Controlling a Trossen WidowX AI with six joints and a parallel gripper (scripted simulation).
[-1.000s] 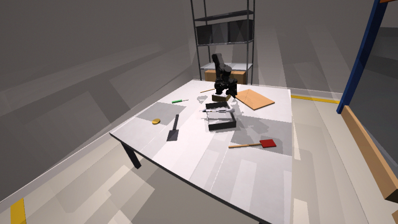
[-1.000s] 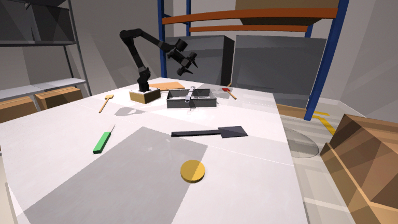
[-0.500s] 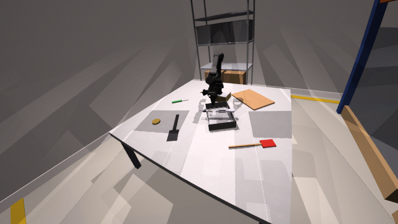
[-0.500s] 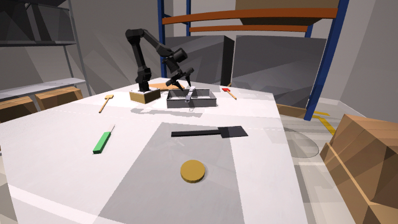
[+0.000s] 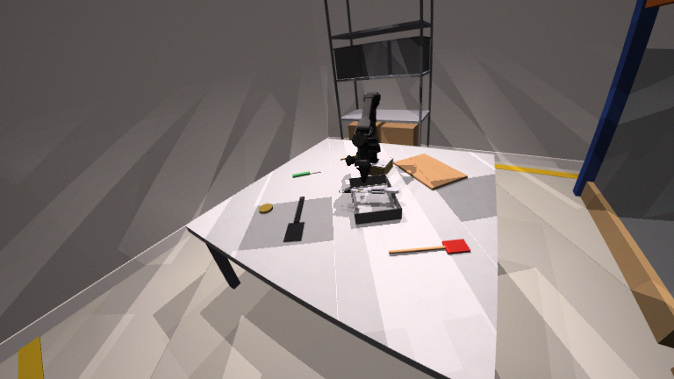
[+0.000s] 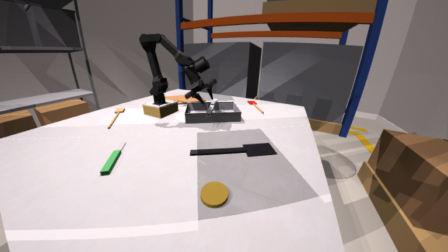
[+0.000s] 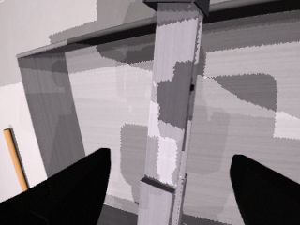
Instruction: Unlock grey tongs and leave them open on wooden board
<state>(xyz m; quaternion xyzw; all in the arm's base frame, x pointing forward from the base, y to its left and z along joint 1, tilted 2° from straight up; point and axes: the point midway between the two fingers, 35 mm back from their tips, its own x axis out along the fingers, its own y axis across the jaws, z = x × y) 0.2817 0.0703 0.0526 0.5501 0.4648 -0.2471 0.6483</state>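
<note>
My gripper tip is 7 cm above the roasting tin and 4 cm to the right of it. The rest, counted from my gripper tip: wooden board 39 cm behind, 23 cm to the left, 9 cm below; black spatula 25 cm ahead, 23 cm to the right, 9 cm below; red spatula 36 cm to the left, 20 cm ahead, 9 cm below.
</note>
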